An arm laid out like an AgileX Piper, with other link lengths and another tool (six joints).
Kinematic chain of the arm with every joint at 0, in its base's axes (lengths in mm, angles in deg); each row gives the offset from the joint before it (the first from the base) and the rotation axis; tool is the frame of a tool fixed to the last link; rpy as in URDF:
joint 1: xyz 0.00 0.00 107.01 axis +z
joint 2: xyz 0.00 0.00 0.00 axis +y
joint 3: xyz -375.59 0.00 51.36 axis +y
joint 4: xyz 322.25 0.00 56.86 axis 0.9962 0 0.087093
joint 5: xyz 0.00 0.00 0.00 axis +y
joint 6: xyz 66.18 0.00 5.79 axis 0.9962 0 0.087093
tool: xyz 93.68 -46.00 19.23 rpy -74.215 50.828 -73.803
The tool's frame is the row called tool.
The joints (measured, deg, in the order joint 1, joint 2, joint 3, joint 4, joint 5, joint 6), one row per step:
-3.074, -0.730, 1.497, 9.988, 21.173, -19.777
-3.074, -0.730, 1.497, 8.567, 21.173, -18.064
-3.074, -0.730, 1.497, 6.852, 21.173, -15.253
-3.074, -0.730, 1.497, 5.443, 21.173, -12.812
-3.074, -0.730, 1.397, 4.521, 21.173, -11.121
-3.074, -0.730, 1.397, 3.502, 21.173, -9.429
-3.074, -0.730, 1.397, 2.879, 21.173, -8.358
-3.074, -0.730, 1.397, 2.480, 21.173, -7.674
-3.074, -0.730, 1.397, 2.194, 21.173, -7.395
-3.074, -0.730, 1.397, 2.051, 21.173, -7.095
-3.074, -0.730, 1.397, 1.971, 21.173, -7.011
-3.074, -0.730, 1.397, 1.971, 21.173, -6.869
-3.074, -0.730, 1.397, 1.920, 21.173, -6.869
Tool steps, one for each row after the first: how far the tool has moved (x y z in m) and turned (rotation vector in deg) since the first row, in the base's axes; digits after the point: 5 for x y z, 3 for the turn. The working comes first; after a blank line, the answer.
Tool pose at each row, in the base's axes (x y z in m, rotation vector in deg; the steps are taken from these numbers as rounded here):
0.10728, -0.03885, 0.17754, -44.866, 93.794, -28.971
0.10680, -0.04041, 0.17713, -44.264, 94.183, -29.171
0.10603, -0.04251, 0.17613, -42.830, 94.826, -28.963
0.10535, -0.04426, 0.17526, -41.516, 95.359, -28.718
0.10484, -0.04542, 0.17548, -40.531, 95.621, -28.536
0.10435, -0.04664, 0.17493, -39.637, 95.958, -28.410
0.10404, -0.04740, 0.17458, -39.054, 96.166, -28.312
0.10384, -0.04788, 0.17436, -38.682, 96.295, -28.251
0.10375, -0.04817, 0.17436, -38.613, 96.339, -28.337
0.10367, -0.04836, 0.17424, -38.428, 96.397, -28.282
0.10364, -0.04844, 0.17424, -38.403, 96.411, -28.302
0.10360, -0.04848, 0.17413, -38.269, 96.442, -28.215
0.10360, -0.04851, 0.17417, -38.304, 96.439, -28.261

-0.00048, -0.00156, -0.00041, 0.226, 0.088, -0.595
-0.00125, -0.00366, -0.00141, 1.210, 0.175, -1.532
-0.00193, -0.00541, -0.00228, 2.144, 0.223, -2.341
-0.00244, -0.00657, -0.00206, 2.842, 0.143, -2.895
-0.00293, -0.00779, -0.00261, 3.447, 0.154, -3.461
-0.00324, -0.00855, -0.00296, 3.852, 0.156, -3.818
-0.00344, -0.00903, -0.00318, 4.109, 0.155, -4.045
-0.00353, -0.00932, -0.00318, 4.092, 0.155, -4.147
-0.00361, -0.00951, -0.00330, 4.236, 0.153, -4.245
-0.00364, -0.00959, -0.00330, 4.237, 0.154, -4.275
-0.00368, -0.00963, -0.00341, 4.372, 0.151, -4.316
-0.00368, -0.00966, -0.00337, 4.322, 0.152, -4.320

